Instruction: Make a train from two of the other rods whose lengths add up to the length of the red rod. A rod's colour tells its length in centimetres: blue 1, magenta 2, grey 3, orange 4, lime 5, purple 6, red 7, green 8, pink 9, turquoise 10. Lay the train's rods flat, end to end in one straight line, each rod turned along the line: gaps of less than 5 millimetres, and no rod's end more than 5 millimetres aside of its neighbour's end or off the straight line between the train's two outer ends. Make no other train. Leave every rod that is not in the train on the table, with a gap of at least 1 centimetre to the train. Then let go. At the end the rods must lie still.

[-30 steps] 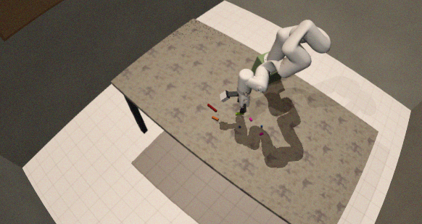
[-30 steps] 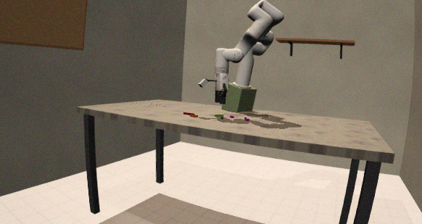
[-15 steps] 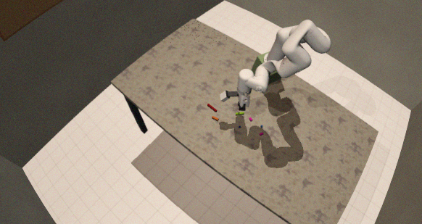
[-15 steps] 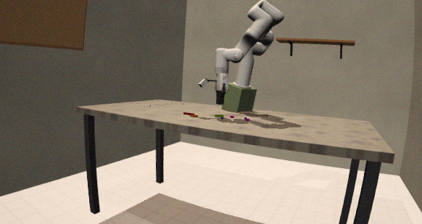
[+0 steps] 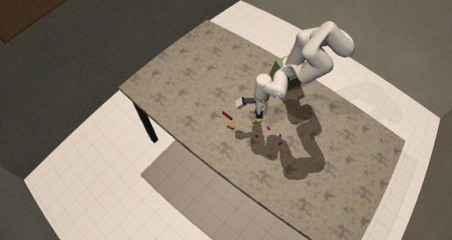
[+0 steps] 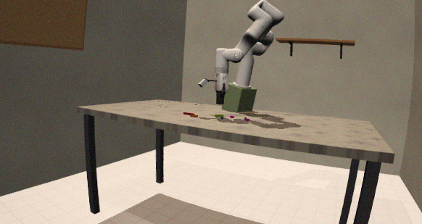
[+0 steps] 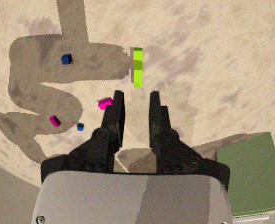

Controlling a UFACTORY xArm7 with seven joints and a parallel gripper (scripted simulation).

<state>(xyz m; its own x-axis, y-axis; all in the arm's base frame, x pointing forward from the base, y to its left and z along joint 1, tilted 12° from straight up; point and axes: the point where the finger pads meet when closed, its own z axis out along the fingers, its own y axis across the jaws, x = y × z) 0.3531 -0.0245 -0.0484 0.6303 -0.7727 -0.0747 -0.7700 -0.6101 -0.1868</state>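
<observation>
The lime rod is 80 mm below my hand. The rest, counted from my hand: orange rod (110 mm ahead, 110 mm to the right, 80 mm below); red rod (60 mm ahead, 160 mm to the right, 80 mm below).
</observation>
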